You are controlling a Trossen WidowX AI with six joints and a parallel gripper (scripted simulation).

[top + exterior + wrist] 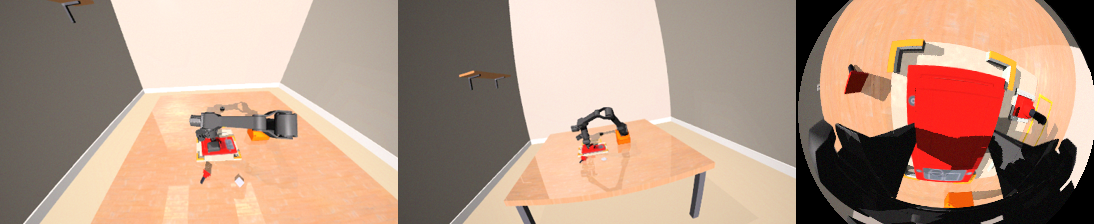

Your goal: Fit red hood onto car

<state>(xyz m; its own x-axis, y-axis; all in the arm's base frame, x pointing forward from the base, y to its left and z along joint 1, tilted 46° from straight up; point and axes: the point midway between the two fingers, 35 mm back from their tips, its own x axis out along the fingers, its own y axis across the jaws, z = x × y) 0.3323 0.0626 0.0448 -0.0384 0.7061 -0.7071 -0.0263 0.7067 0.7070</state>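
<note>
Right now the red hood is 1 cm above my gripper tip. Round my gripper tip: cream jig (3 cm behind, 1 cm to the right, 3 cm below); white block (11 cm behind, 20 cm to the left, 3 cm below).
</note>
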